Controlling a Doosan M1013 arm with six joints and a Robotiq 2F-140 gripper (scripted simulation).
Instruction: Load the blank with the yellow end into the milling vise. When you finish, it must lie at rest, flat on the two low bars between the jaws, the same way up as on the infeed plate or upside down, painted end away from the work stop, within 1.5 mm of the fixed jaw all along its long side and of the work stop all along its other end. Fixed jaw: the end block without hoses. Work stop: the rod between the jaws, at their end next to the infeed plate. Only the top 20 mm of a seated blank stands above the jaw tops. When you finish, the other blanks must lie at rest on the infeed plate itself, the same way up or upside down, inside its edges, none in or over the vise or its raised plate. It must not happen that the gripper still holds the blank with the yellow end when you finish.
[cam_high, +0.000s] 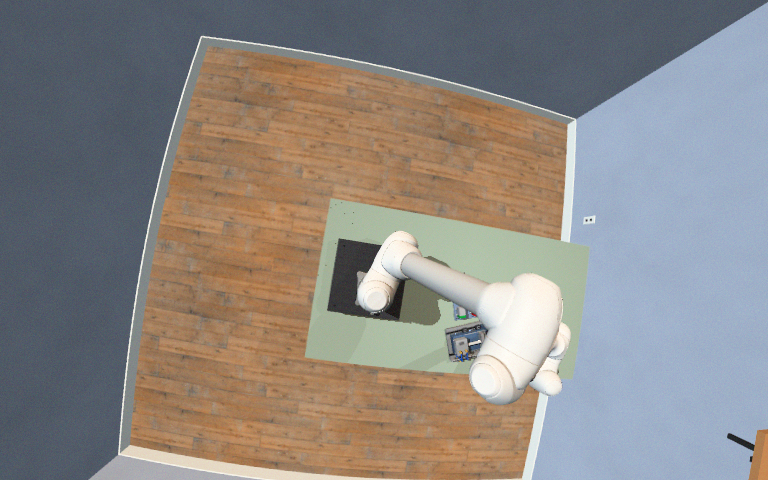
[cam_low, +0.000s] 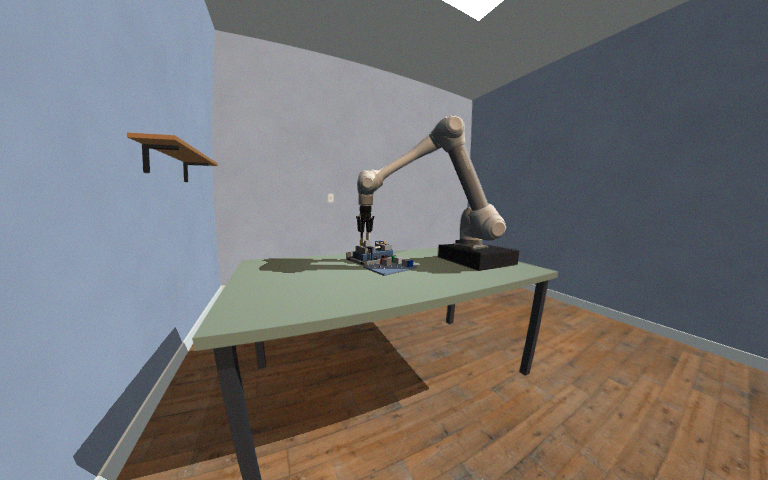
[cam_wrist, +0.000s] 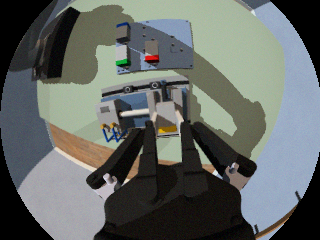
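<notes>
Right now my hand is 3 cm above the blank with yellow end. Also, from my hand: red-ended blank 6 cm behind, 17 cm to the left, 13 cm below; green-ended blank 15 cm behind, 15 cm to the left, 13 cm below; blue infeed plate 6 cm behind, 21 cm to the left, 15 cm below.
</notes>
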